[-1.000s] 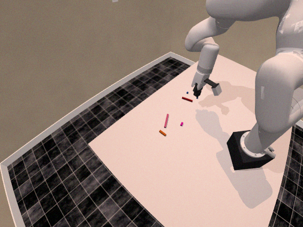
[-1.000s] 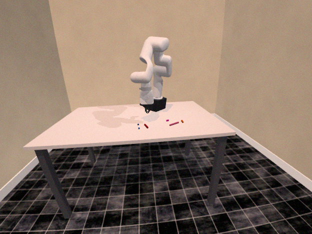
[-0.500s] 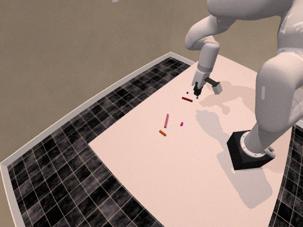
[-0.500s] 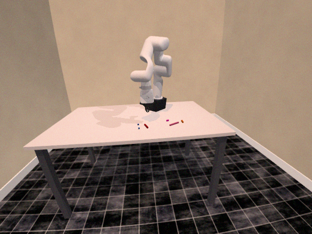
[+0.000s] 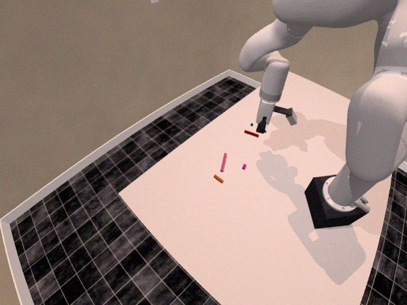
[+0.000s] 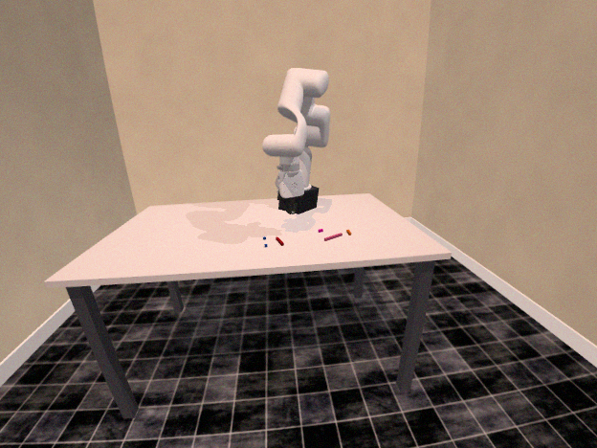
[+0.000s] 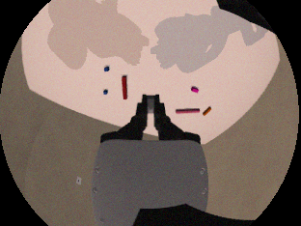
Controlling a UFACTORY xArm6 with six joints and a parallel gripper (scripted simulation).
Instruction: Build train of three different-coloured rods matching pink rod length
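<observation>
Right now my hand is 120 mm to the right of the magenta rod, 120 mm above it and 40 mm past it. Also, from my hand: blue rod 120 mm below, 100 mm to the right, 100 mm ahead; then red rod 120 mm below, 60 mm ahead, 50 mm to the right; then grey rod 20 mm below.
</observation>
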